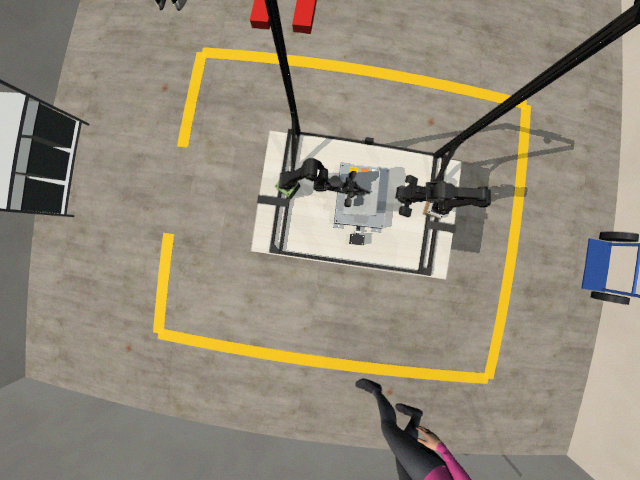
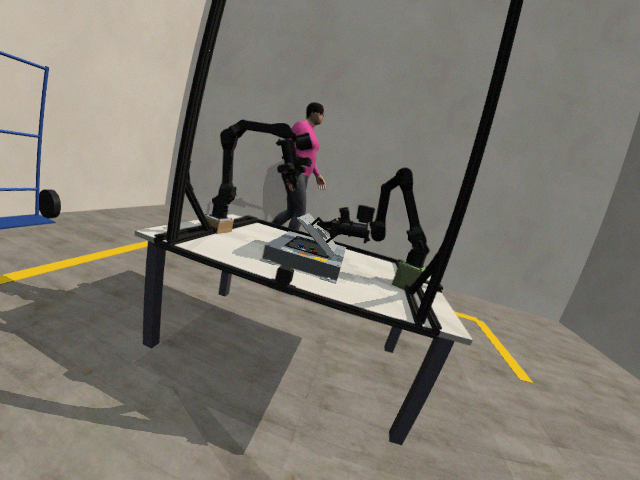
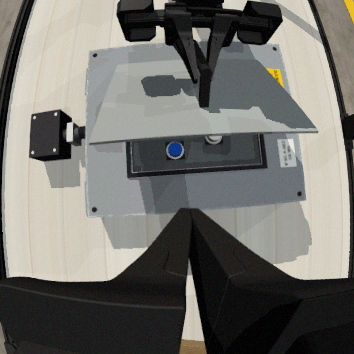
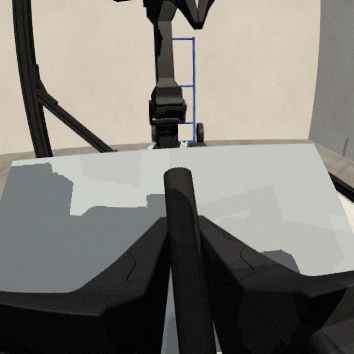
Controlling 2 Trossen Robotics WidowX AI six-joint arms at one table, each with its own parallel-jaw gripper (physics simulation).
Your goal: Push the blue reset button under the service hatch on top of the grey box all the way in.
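The grey box (image 1: 356,222) (image 2: 302,264) (image 3: 115,192) stands on the table. Its hatch (image 1: 366,207) (image 2: 321,240) (image 3: 145,117) (image 4: 255,210) is tilted up. The blue button (image 2: 301,245) (image 3: 175,149) shows in the dark recess below the hatch edge; its depth cannot be told. My right gripper (image 1: 366,190) (image 2: 324,227) (image 3: 201,82) (image 4: 180,224) is shut on the hatch's black bar handle (image 3: 204,92) (image 4: 179,195). My left gripper (image 1: 404,195) (image 2: 291,179) (image 3: 187,216) (image 4: 197,26) is shut and empty, high above the table, away from the button.
A white button (image 3: 214,139) sits beside the blue one, partly under the hatch edge. A black block (image 1: 356,238) (image 3: 49,135) is joined to the box's side. Black frame rails run along the table (image 1: 315,242) (image 2: 361,297). A person (image 1: 398,439) (image 2: 307,149) is beyond the table.
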